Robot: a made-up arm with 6 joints.
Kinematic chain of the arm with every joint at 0, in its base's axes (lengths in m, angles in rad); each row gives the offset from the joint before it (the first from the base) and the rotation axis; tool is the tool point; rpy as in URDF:
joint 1: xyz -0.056 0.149 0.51 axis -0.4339 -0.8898 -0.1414
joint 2: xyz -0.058 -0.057 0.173 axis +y
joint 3: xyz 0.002 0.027 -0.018 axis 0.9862 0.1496 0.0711
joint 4: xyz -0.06 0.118 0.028 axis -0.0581 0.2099 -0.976
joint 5: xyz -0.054 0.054 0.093 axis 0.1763 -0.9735 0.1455
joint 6: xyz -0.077 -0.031 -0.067 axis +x
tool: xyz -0.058 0.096 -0.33 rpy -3.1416 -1.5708 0
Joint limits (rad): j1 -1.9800..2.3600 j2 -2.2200..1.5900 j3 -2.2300..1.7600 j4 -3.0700..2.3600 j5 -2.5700..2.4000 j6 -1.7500..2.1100
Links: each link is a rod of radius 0.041 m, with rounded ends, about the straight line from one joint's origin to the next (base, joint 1, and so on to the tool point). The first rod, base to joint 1, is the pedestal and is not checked.
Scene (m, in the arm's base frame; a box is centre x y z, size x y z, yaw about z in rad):
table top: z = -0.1
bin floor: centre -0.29 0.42 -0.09 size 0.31 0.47 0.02 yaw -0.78
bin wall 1: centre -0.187 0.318 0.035 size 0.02 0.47 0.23 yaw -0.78
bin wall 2: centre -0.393 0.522 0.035 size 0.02 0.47 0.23 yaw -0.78
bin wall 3: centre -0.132 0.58 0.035 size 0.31 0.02 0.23 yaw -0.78
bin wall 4: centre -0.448 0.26 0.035 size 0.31 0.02 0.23 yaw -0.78
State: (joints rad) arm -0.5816 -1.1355 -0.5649 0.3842 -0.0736 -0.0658
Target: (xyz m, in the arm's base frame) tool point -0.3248 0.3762 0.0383
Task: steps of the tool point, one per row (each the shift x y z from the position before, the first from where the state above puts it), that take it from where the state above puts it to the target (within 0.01 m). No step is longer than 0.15 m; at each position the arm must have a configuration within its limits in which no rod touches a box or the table.
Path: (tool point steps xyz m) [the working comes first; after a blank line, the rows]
Joints at the target: 0.8340 -0.6957 -0.0424 0.3241 -1.2452 -0.2630
Straight joint move there: touches bin wall 1.

1: -0.1124 0.0497 0.0108
2: -0.1241 0.0270 0.0071
3: -0.1268 0.0030 0.0052
4: -0.0244 -0.0051 -0.0817
5: -0.0006 -0.0001 -0.0837
6: 0.0250 0.0052 -0.0818

